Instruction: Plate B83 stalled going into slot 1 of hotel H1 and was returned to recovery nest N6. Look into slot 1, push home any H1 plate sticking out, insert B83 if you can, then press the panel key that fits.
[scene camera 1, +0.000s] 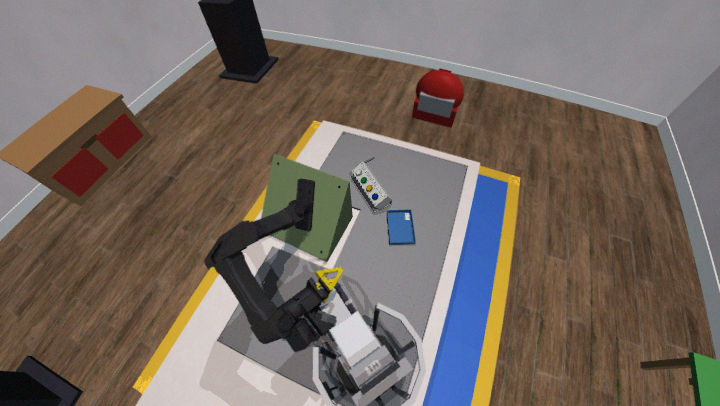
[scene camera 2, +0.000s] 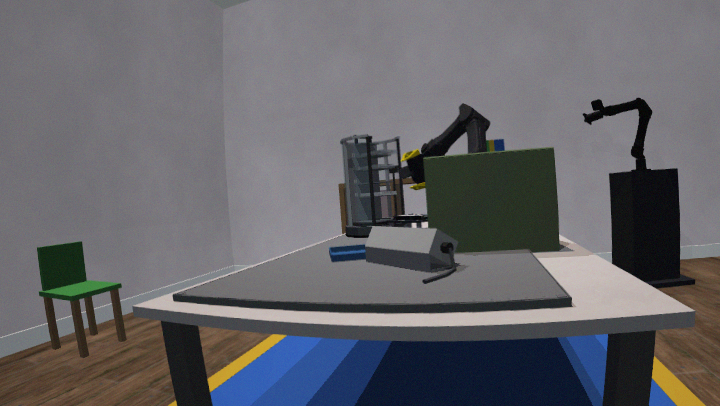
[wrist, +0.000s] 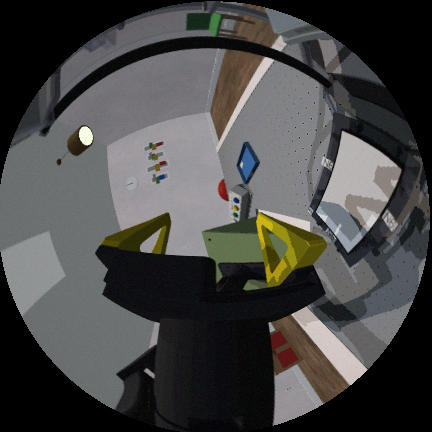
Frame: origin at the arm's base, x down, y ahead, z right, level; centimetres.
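Seen in the pictures: gripper, fingertip midpoint: (scene camera 1: 338, 274) (scene camera 2: 406, 174) (wrist: 213, 216); arm's base, link origin: (scene camera 1: 305, 204) (scene camera 2: 484, 193) (wrist: 243, 269).
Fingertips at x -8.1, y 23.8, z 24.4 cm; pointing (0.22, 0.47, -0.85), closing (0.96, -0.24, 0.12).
Observation:
Pixels of each thing's top centre, then the offset from my fingertips to it. Level surfaces: height alone.
- key panel, top centre: (scene camera 2: 407, 226) (scene camera 1: 371, 179) (wrist: 229, 208) dy -4.0, dx +13.6, dz -47.8 cm
- blue tray, top centre: (scene camera 2: 349, 249) (wrist: 243, 163) (scene camera 1: 401, 225) dy +13.5, dx +20.3, dz -33.2 cm
- grey mat, surface height: dx +22.0 cm
Hotel H1 (scene camera 1: 355, 335) (scene camera 2: 356, 186) is a tall, clear-walled tower with shelves. Its slot 1 and any plate sticking out cannot be made out. My gripper (scene camera 1: 330, 285) (scene camera 2: 409, 171) (wrist: 213, 216) has yellow fingers, stands wide open and empty, and is beside the hotel, well above the table. Nest N6 (wrist: 389, 220) is a dark frame with labels around a pale area, right in the wrist view; whether plate B83 lies in it I cannot tell. The key panel (scene camera 1: 370, 189) (scene camera 2: 400, 247) (wrist: 239, 204) has white, green, yellow and blue keys.
A blue tray (scene camera 1: 400, 229) (scene camera 2: 347, 253) (wrist: 247, 162) lies near the panel. The large green block (scene camera 1: 279, 201) (scene camera 2: 491, 201) (wrist: 230, 245) carries the arm's mount beside the grey mat (scene camera 1: 428, 191) (scene camera 2: 352, 287). Curved clear guards (scene camera 1: 419, 332) surround the hotel.

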